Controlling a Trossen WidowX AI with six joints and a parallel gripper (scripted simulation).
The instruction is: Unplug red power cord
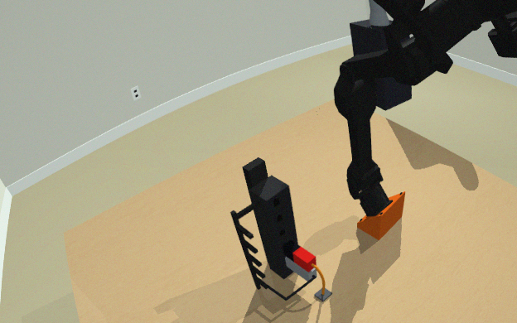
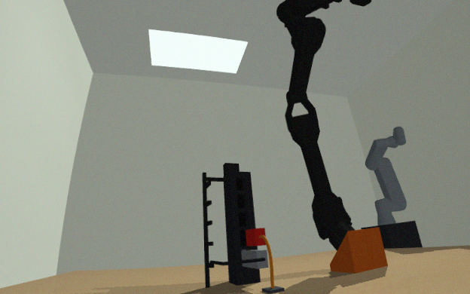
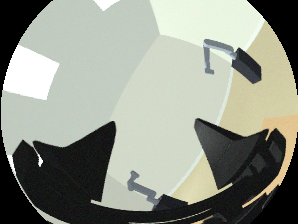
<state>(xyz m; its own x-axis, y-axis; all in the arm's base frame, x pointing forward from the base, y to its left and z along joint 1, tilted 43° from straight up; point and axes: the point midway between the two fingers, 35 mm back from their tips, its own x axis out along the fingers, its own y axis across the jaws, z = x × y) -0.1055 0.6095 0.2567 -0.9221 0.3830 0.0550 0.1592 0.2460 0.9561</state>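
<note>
The red plug is 29 cm ahead of my gripper tip, 26 cm to the right of it and 57 cm below it. From my gripper tip the other things lie so: grey block 28 cm ahead, 19 cm to the right, 68 cm below.
</note>
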